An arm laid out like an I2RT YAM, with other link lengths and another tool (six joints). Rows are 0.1 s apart.
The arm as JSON. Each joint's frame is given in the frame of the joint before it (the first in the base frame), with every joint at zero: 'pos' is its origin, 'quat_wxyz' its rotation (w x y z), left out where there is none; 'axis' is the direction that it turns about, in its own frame. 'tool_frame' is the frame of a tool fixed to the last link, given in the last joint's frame.
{
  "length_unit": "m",
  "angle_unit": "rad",
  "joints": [
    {
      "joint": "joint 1",
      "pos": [
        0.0,
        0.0,
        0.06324
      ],
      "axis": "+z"
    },
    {
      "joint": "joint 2",
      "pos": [
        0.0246,
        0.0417,
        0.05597
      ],
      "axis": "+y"
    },
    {
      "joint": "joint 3",
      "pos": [
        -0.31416,
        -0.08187,
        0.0
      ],
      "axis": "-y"
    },
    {
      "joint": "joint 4",
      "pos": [
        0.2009,
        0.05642,
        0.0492
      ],
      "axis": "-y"
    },
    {
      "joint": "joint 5",
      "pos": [
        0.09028,
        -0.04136,
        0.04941
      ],
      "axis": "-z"
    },
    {
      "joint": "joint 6",
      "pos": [
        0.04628,
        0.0,
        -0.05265
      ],
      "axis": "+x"
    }
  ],
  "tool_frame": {
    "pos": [
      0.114,
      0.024,
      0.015
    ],
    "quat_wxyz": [
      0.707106,
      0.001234,
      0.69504,
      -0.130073
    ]
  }
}
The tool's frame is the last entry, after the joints.
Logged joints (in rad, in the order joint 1, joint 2, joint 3, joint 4, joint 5, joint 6), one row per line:
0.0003, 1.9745, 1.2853, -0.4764, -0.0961, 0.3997
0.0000, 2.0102, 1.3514, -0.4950, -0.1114, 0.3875
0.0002, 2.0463, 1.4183, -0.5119, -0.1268, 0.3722
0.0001, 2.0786, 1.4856, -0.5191, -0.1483, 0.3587
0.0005, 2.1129, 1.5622, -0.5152, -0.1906, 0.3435
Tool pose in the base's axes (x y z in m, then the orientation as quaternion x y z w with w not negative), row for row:
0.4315, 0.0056, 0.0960, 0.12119, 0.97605, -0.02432, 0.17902
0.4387, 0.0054, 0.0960, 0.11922, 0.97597, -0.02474, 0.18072
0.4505, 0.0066, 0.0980, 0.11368, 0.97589, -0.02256, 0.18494
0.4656, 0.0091, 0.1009, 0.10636, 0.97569, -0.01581, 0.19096
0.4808, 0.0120, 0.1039, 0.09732, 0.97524, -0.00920, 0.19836
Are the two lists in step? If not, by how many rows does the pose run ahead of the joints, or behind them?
The pose runs 2 rows behind the joints: the pose in row i belongs to the joints in row i - 2.
